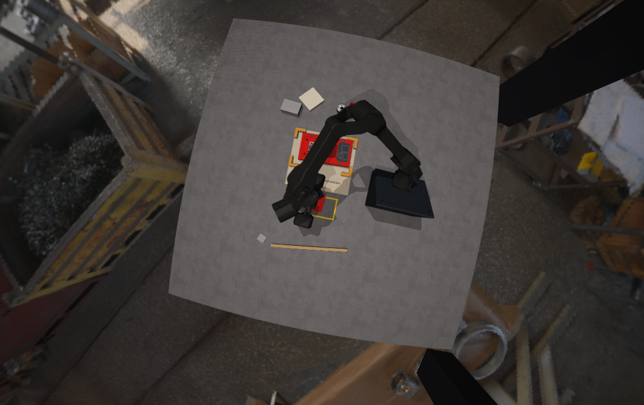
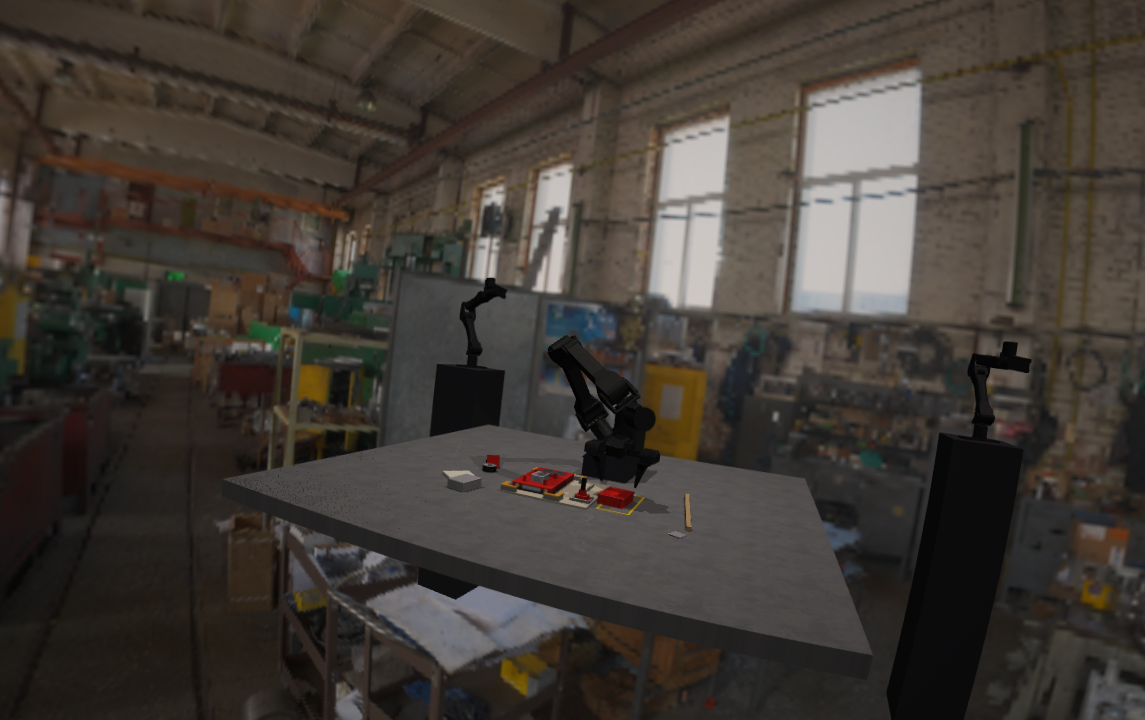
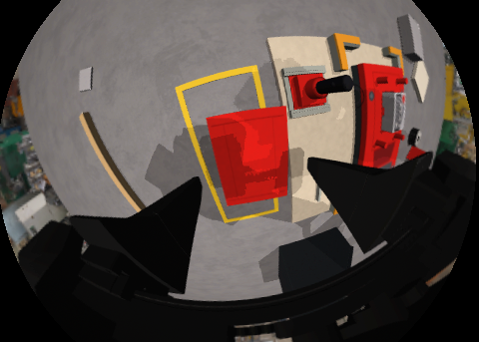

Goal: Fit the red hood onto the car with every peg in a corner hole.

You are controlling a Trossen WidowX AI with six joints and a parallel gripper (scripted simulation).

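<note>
My gripper tip is now 30 mm above the red hood. Also, from my gripper tip: grey engine block: 200 mm to the right, 40 mm ahead, 20 mm below; wooden strip: 180 mm to the left, 50 mm behind, 40 mm below; beige jig plate: 170 mm to the right, 40 mm below, 20 mm ahead.
</note>
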